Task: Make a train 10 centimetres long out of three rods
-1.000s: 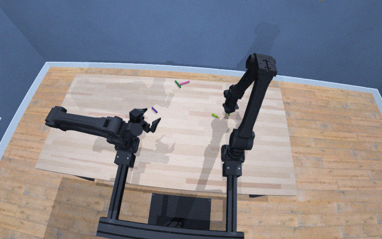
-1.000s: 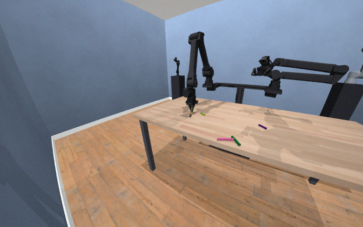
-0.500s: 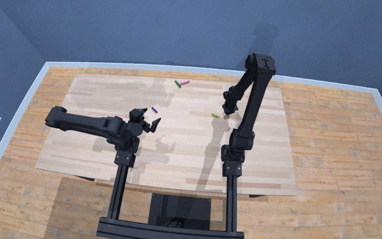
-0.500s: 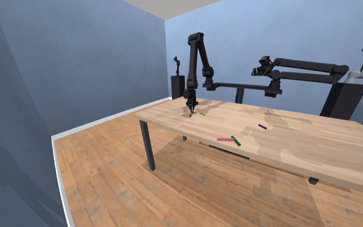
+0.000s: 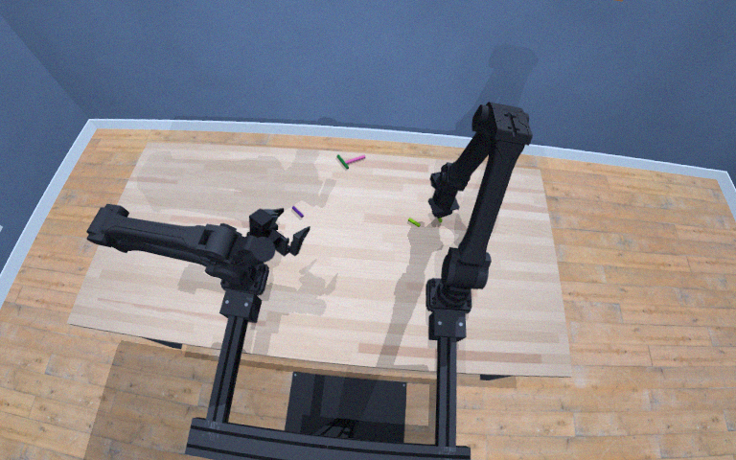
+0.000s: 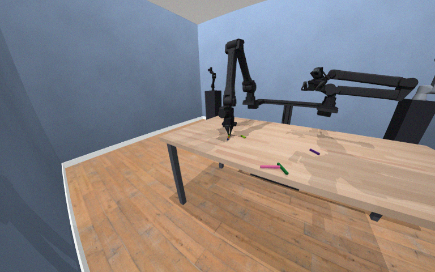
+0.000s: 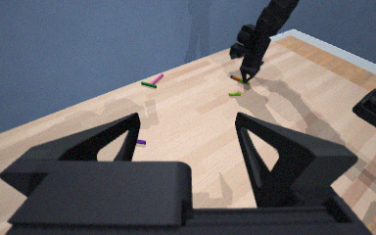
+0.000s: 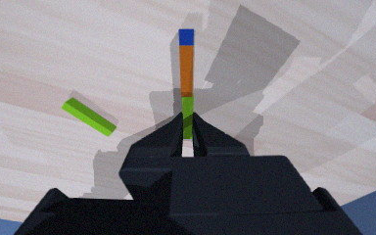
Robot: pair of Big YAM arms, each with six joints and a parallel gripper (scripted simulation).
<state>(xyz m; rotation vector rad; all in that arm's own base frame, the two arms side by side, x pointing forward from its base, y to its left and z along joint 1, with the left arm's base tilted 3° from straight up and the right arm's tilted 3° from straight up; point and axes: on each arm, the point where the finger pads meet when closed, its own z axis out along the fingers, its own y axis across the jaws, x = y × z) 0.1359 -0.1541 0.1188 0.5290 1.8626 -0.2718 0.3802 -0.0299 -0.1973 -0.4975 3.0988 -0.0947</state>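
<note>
The orange rod is 40 mm ahead of my right hand, 20 mm to the left of it and 10 mm below it. Also, from my right hand: blue rod: 70 mm ahead, 20 mm to the left, 10 mm below; then green rod: 400 mm to the left, 230 mm ahead, 10 mm below; then pink rod: 350 mm to the left, 250 mm ahead, 10 mm below.
</note>
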